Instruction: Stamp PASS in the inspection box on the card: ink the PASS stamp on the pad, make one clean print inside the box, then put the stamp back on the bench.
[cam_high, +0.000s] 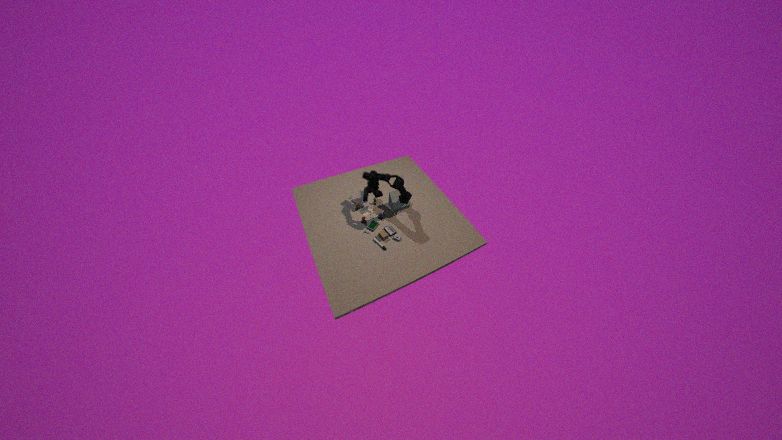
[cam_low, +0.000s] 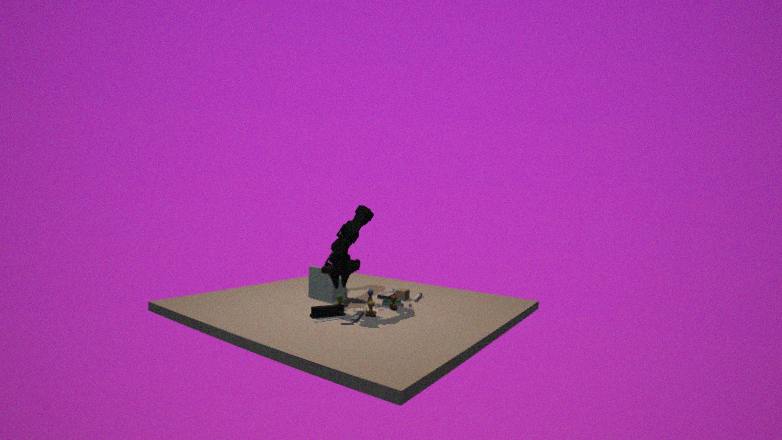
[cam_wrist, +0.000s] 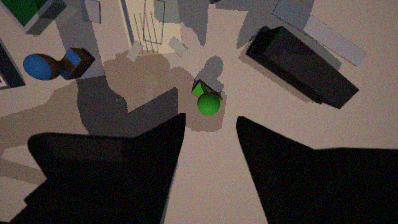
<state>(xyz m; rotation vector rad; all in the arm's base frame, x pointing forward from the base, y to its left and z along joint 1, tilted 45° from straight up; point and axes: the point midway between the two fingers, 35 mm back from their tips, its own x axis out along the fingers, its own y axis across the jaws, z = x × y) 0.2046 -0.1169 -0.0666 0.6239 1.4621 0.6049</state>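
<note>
Now: the green-knobbed stamp 70 mm below my gripper tip. From my gripper tip the other things lie so: black bar (40 mm ahead, 120 mm to the right, 80 mm below); white card (100 mm ahead, 80 mm to the left, 90 mm below); long grey bar (140 mm ahead, 60 mm to the right, 90 mm below).
</note>
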